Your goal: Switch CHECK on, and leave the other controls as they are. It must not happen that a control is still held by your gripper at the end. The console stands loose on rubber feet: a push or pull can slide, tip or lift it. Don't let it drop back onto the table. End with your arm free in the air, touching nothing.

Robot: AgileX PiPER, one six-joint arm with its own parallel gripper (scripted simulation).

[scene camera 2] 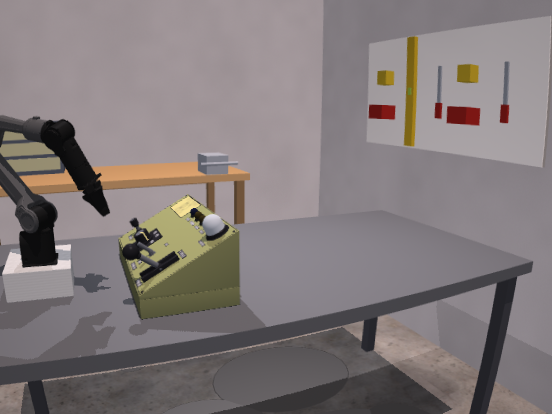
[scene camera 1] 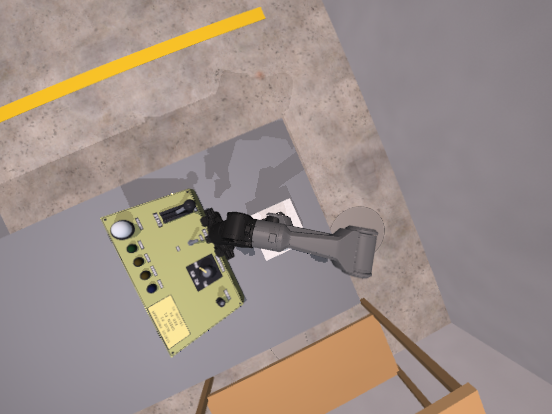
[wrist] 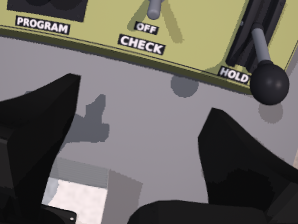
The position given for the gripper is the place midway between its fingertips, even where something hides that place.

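A yellow-green console (scene camera 1: 153,243) is part of the scene, and it can also be seen in scene camera 2 (scene camera 2: 200,250) and in the wrist view (wrist: 207,47). With it is the gripper (scene camera 2: 105,211), which the wrist view (wrist: 143,108) shows too.
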